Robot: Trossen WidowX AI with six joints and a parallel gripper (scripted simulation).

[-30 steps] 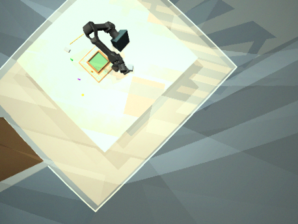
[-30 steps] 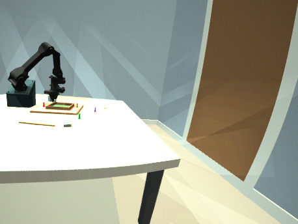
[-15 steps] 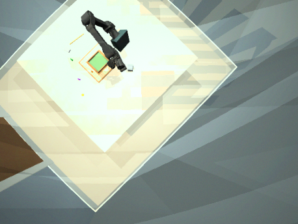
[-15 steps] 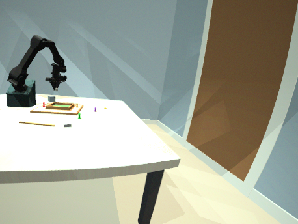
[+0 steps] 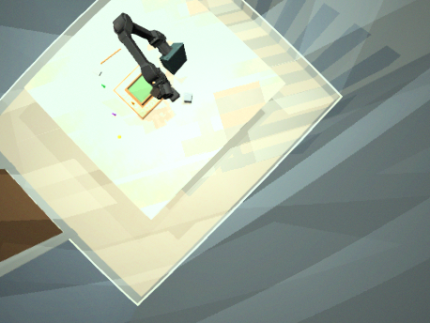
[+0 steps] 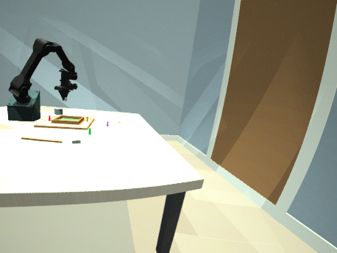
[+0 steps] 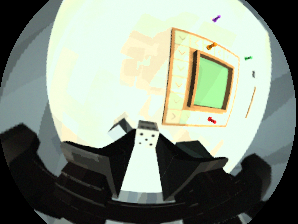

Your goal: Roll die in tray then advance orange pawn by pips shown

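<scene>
Now: gripper tip 190 mm short of the orange pawn, 180 mm to the left of it and 100 mm above it. From my gripper tip the other things lie so: red pawn: 220 mm to the right, 100 mm below, 30 mm behind; white die: right at my gripper tip; green tray: 200 mm to the right, 120 mm below, 80 mm ahead.
</scene>
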